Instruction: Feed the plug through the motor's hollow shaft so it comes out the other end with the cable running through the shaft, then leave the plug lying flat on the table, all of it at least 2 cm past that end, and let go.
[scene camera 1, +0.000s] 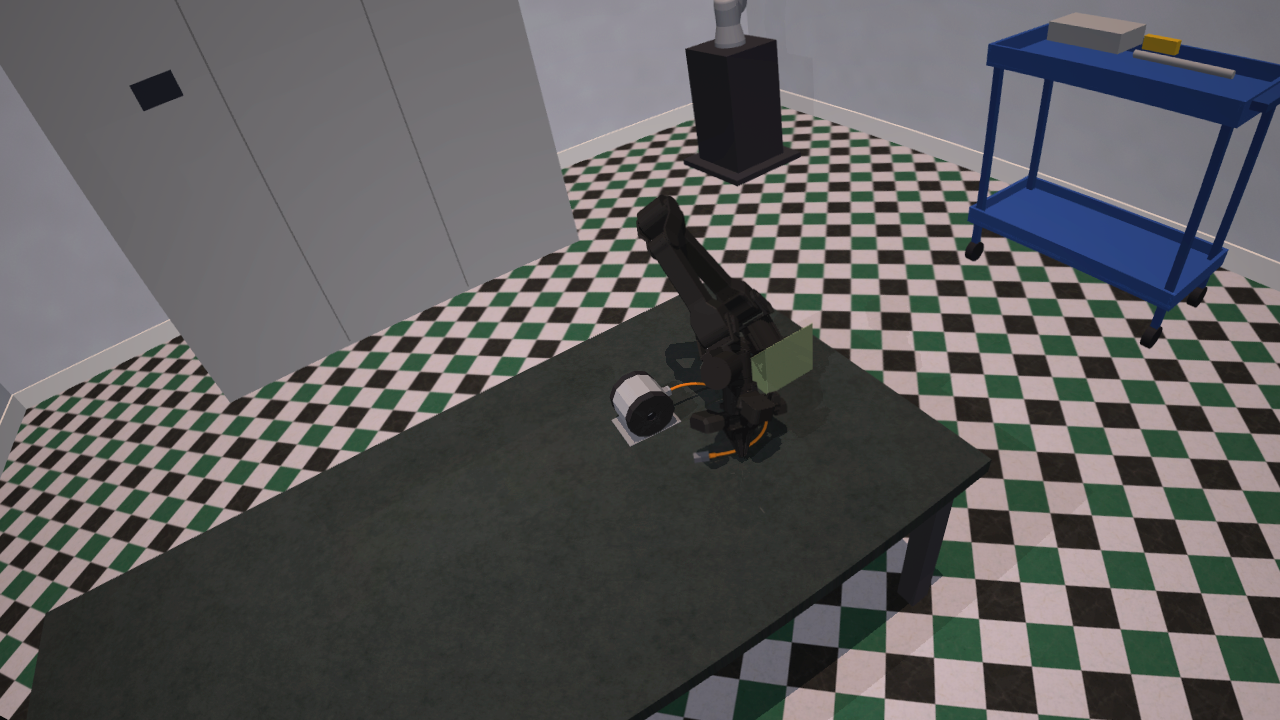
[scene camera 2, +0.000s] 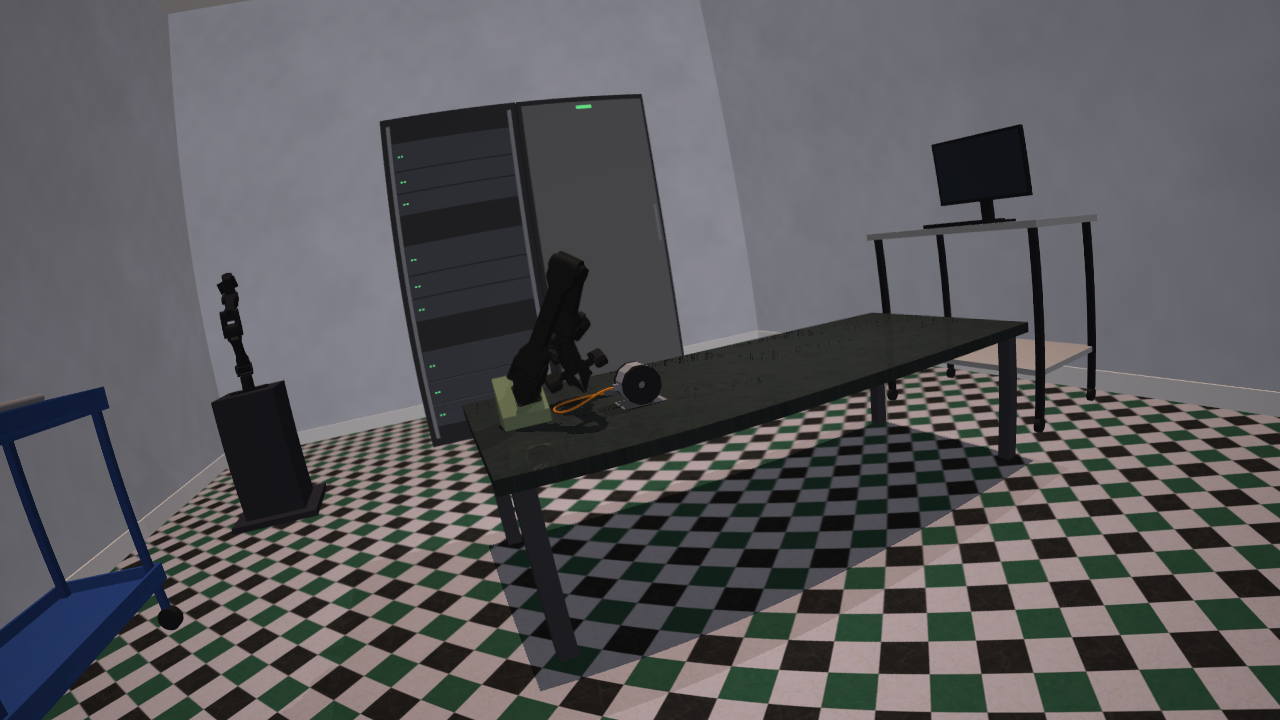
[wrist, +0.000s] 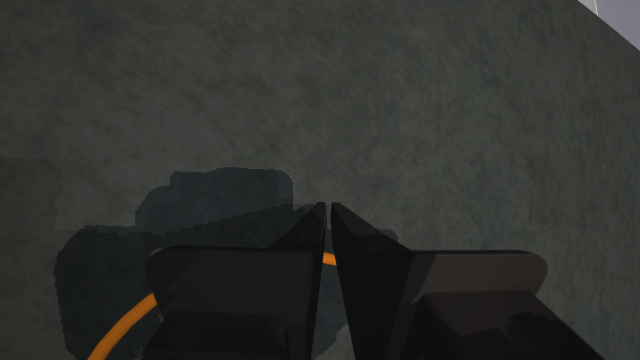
Labels:
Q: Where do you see my gripper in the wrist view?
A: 327, 210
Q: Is my gripper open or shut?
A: Shut.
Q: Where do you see my gripper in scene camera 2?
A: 584, 391

